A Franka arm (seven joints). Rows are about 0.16 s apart.
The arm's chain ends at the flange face. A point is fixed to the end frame.
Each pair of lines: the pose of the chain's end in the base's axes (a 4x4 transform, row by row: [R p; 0 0 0 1], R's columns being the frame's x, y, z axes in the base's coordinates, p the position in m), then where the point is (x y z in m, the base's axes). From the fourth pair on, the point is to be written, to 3 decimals.
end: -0.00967 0.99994 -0.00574 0.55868; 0.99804 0.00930 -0.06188 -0.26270; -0.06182 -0.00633 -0.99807 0.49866; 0 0 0 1
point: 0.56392 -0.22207 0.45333
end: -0.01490 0.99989 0.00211 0.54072; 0.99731 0.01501 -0.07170 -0.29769; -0.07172 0.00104 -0.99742 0.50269; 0 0 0 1
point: 0.54606 -0.25748 0.45700
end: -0.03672 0.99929 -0.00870 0.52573; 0.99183 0.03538 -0.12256 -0.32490; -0.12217 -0.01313 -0.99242 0.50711; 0 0 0 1
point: 0.52966 -0.28698 0.45937
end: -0.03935 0.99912 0.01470 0.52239; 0.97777 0.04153 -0.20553 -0.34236; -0.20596 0.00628 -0.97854 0.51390; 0 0 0 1
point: 0.527 -0.309 0.463
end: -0.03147 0.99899 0.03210 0.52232; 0.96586 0.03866 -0.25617 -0.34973; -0.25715 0.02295 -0.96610 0.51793; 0 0 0 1
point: 0.528 -0.319 0.466
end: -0.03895 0.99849 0.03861 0.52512; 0.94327 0.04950 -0.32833 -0.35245; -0.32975 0.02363 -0.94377 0.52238; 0 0 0 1
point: 0.531 -0.325 0.468
